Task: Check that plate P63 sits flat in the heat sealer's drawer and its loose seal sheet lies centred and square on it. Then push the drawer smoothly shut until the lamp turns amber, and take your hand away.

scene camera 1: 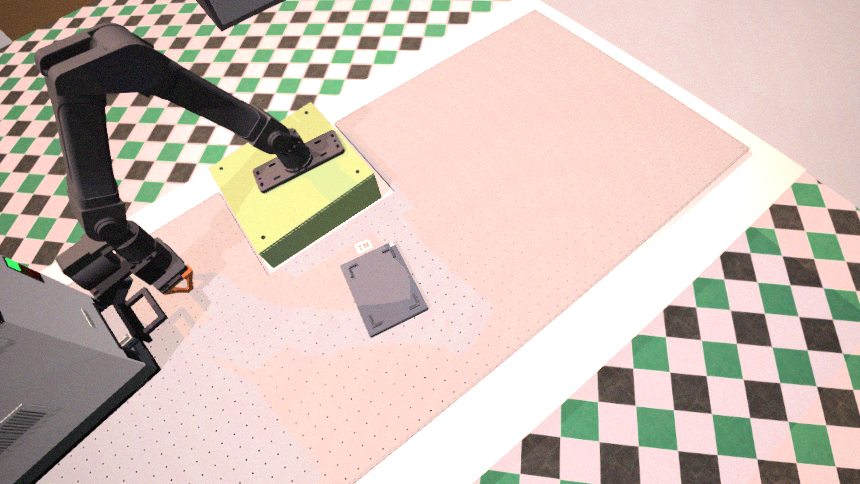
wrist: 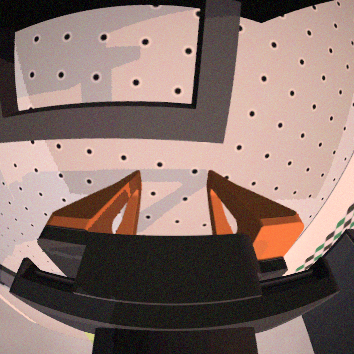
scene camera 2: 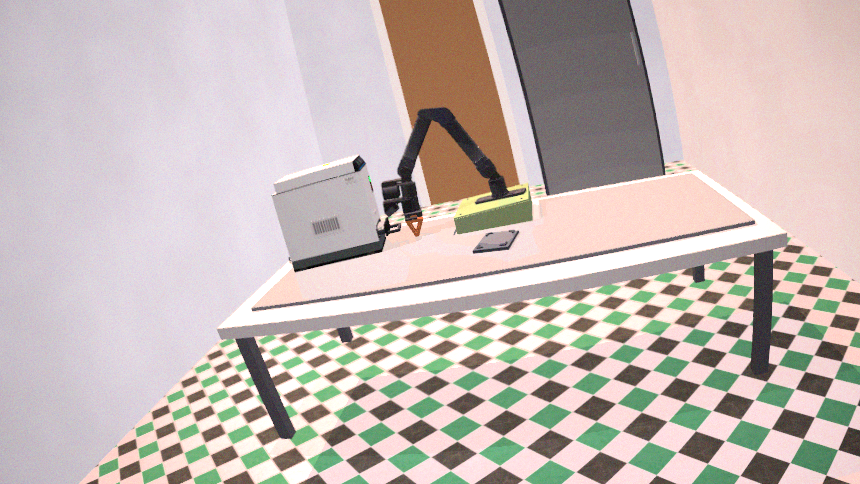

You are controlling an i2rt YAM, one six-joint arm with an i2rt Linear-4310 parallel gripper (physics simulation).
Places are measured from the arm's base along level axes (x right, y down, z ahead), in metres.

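Pixels of known places: gripper, fingertip midpoint: (scene camera 1: pixel 184 283) (wrist: pixel 173 177) (scene camera 2: pixel 417 234); arm's base, link origin: (scene camera 1: pixel 299 162) (scene camera 2: pixel 501 197).
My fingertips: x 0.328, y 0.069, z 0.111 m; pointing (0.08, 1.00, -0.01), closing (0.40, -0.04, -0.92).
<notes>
For each thing: its top centre in the pictures, then the offset to it from my fingertips. "pt": a spot on its surface instead. Level surfaces: height alone.
- heat sealer, top centre: (scene camera 2: pixel 316 168) dx +0.276, dy -0.353, dz +0.135 m
- drawer's dark loop handle, surface spot: (wrist: pixel 115 121) (scene camera 1: pixel 149 299) pt dx +0.043, dy -0.058, dz +0.040 m
- flat grey plate-like fixture, top centre: (scene camera 1: pixel 381 284) (wrist: pixel 13 286) (scene camera 2: pixel 495 237) dx -0.372, dy -0.017, dz +0.214 m
- mat, surface height: dy +0.001 m
- label, surface spot: (scene camera 1: pixel 363 245) pt dx -0.374, dy +0.001, dz +0.106 m
The heat sealer (scene camera 1: pixel 45 373) (scene camera 2: pixel 327 207) stands at the table's left end; its lamp (scene camera 1: pixel 13 264) (scene camera 2: pixel 369 178) shows green. The drawer's dark loop handle (scene camera 1: pixel 154 302) (scene camera 2: pixel 397 227) (wrist: pixel 115 121) sticks out low at the sealer's front. The drawer's inside is hidden, and plate P63 and its seal sheet do not show; how far the drawer is out cannot be told. My gripper (scene camera 1: pixel 187 281) (scene camera 2: pixel 415 228) (wrist: pixel 173 177) points down beside the handle, on the side away from the sealer. Its orange fingers are apart with nothing between them. I see no contact with the handle.
The yellow-green base block (scene camera 1: pixel 324 180) (scene camera 2: pixel 496 212) carries my arm at the table's back edge. A flat grey plate-like fixture (scene camera 1: pixel 385 291) (scene camera 2: pixel 495 240) with corner brackets lies on the mat (scene camera 1: pixel 571 138) (scene camera 2: pixel 631 204), beside an "IN" label (scene camera 1: pixel 363 245).
</notes>
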